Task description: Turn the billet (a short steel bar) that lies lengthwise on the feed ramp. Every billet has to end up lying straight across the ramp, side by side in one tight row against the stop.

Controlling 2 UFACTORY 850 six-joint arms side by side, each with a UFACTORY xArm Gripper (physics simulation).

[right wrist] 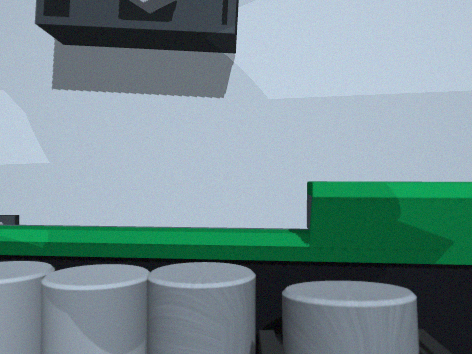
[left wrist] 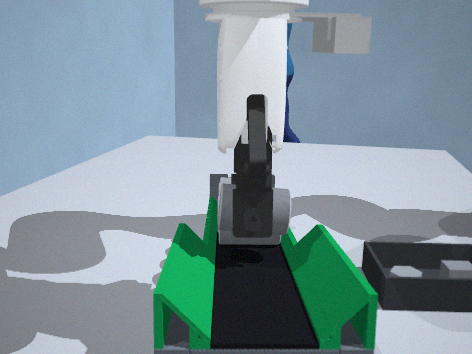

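My right gripper is shut on a grey steel billet, held crosswise low over the black bed of the feed ramp. Whether it touches the bed cannot be told. In the right wrist view, upright-looking ends of other billets stand side by side across the ramp, left of the held one, with a gap between. In the left wrist view the gripper hides that row. A grey post of the stop shows at the ramp's far end. My left gripper is not in view.
A dark open tray with light pieces in it stands on the table, right of the ramp in the left wrist view. Green sloping guides flank the ramp's near part. A person in blue is partly hidden behind the right arm.
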